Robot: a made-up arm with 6 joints. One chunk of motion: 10 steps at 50 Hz.
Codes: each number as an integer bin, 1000 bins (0 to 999) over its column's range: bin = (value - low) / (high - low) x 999, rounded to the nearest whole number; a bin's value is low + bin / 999 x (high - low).
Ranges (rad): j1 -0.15..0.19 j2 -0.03..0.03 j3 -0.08..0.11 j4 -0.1..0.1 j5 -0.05..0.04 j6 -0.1..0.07
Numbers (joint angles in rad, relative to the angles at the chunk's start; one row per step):
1: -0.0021 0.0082 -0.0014 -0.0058 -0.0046 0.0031
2: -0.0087 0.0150 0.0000 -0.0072 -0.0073 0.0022
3: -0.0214 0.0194 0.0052 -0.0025 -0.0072 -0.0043
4: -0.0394 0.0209 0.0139 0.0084 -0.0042 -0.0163
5: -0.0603 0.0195 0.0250 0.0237 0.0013 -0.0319
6: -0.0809 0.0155 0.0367 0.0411 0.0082 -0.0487
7: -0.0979 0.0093 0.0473 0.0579 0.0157 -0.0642
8: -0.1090 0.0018 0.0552 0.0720 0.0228 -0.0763
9: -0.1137 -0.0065 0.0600 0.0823 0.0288 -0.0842
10: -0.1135 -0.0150 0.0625 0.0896 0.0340 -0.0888
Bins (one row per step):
1: 435 636 413 471 504 606
2: 415 749 421 464 474 601
3: 378 823 448 487 475 562
4: 325 847 494 541 508 492
5: 264 824 552 618 569 400
6: 203 758 614 705 646 301
7: 153 654 669 789 729 210
8: 120 529 711 859 808 139
9: 107 391 736 911 875 93
10: 107 250 749 947 932 66

